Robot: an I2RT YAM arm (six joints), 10 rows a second.
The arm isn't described. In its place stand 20 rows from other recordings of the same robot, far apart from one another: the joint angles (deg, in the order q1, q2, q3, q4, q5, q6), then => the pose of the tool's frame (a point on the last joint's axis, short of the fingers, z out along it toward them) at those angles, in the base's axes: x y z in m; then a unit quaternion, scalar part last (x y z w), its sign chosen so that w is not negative.
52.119 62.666 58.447 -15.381 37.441 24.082 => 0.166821, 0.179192, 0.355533, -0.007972, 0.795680, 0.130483, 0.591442
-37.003 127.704 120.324 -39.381 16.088 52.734 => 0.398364, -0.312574, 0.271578, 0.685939, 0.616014, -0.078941, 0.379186
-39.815 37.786 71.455 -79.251 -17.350 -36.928 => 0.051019, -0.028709, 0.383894, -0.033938, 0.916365, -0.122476, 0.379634
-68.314 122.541 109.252 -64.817 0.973 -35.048 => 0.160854, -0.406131, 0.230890, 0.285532, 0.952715, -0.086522, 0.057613
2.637 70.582 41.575 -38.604 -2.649 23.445 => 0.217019, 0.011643, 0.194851, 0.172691, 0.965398, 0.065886, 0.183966
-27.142 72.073 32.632 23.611 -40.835 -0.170 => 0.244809, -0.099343, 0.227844, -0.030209, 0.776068, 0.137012, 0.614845
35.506 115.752 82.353 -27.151 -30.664 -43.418 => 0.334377, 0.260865, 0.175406, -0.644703, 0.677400, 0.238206, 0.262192
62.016 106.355 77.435 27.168 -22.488 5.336 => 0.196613, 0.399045, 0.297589, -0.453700, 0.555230, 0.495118, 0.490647
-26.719 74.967 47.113 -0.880 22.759 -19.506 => 0.252704, -0.142620, 0.255690, 0.153397, 0.835539, -0.352226, 0.392785
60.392 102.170 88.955 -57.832 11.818 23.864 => 0.185800, 0.312204, 0.271027, -0.291381, 0.936998, 0.034544, 0.189573
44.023 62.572 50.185 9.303 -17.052 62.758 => 0.178577, 0.187107, 0.348060, 0.016227, 0.724882, 0.610205, 0.319269
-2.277 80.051 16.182 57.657 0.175 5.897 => 0.244917, -0.009847, 0.168139, 0.054070, 0.742415, 0.019955, 0.667457
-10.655 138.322 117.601 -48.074 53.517 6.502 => 0.488036, -0.120944, 0.169757, 0.212830, 0.855492, -0.448207, 0.148148
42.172 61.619 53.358 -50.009 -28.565 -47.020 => 0.137504, 0.147527, 0.280413, -0.702508, 0.616429, 0.225889, 0.274722
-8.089 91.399 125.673 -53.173 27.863 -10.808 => 0.289623, -0.057968, 0.530813, 0.121209, 0.792770, -0.285866, 0.524505
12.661 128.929 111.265 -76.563 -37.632 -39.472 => 0.414788, 0.115459, 0.199788, -0.404964, 0.854928, 0.321622, 0.040768
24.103 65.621 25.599 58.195 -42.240 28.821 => 0.202531, 0.116827, 0.273654, -0.269058, 0.558711, 0.525863, 0.582167
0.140 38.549 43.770 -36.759 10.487 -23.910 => 0.144974, -0.006125, 0.303051, -0.137399, 0.859235, -0.178192, 0.459439
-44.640 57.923 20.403 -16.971 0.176 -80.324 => 0.123959, -0.122564, 0.146356, -0.291354, 0.906710, -0.271116, 0.139593
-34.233 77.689 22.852 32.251 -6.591 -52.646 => 0.212985, -0.139981, 0.163690, -0.164367, 0.814708, -0.346220, 0.435162
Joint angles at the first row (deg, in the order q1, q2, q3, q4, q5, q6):
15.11 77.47 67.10 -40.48 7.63 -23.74
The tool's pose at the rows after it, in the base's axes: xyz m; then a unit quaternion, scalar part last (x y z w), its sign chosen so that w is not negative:
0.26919, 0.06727, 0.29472, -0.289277, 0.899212, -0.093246, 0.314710
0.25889, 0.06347, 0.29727, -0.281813, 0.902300, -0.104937, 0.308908
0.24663, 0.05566, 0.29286, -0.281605, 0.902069, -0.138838, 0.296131
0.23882, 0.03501, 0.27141, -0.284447, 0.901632, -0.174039, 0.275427
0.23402, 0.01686, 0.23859, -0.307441, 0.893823, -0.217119, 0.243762
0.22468, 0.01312, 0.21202, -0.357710, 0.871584, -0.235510, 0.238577
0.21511, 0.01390, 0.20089, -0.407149, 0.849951, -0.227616, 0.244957
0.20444, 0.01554, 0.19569, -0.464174, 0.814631, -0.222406, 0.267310
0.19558, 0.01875, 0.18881, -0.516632, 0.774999, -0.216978, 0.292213
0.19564, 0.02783, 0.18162, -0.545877, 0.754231, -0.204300, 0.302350
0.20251, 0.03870, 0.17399, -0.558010, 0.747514, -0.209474, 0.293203
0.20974, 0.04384, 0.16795, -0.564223, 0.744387, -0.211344, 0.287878
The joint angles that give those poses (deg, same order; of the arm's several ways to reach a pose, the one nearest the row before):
15.12 76.62 65.36 -41.23 8.50 -23.44
15.12 74.47 64.48 -43.10 10.11 -22.95
14.62 71.71 61.70 -43.98 13.62 -24.50
10.57 69.24 55.37 -40.88 15.29 -29.33
6.76 68.50 47.59 -34.76 17.67 -36.70
6.06 66.81 40.13 -27.68 17.47 -44.22
6.06 64.56 36.09 -24.84 14.48 -49.95
6.16 60.91 32.35 -21.88 10.51 -56.98
6.64 57.92 28.65 -18.43 6.46 -63.23
8.96 58.83 27.26 -15.84 4.83 -64.71
12.07 62.64 27.39 -13.03 7.29 -64.19
13.16 66.03 27.77 -10.56 8.16 -64.24

